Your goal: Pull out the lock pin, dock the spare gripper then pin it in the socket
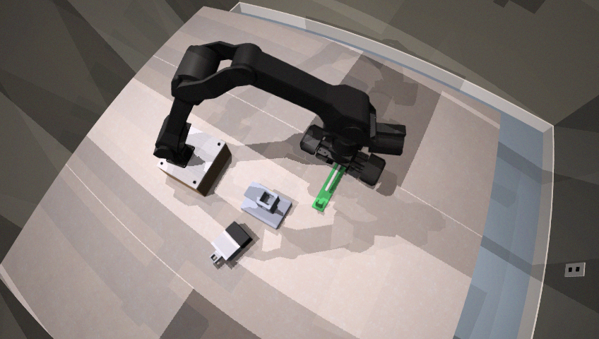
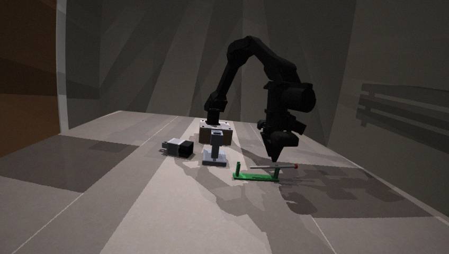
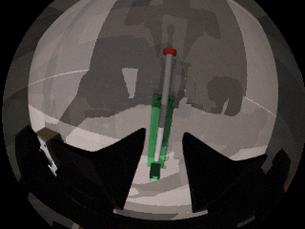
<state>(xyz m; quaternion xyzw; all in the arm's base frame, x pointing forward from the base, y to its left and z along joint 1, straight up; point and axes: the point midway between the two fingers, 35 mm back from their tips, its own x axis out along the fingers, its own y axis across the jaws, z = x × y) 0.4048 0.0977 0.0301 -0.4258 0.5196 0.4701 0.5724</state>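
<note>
Right now my gripper tip is 40 mm to the left of the green cradle, 40 mm above it and 10 mm past it. Round my gripper tip: grey mount 140 mm to the right, 140 mm behind, 20 mm below; spare gripper 270 mm to the right, 200 mm behind, 50 mm below.
</note>
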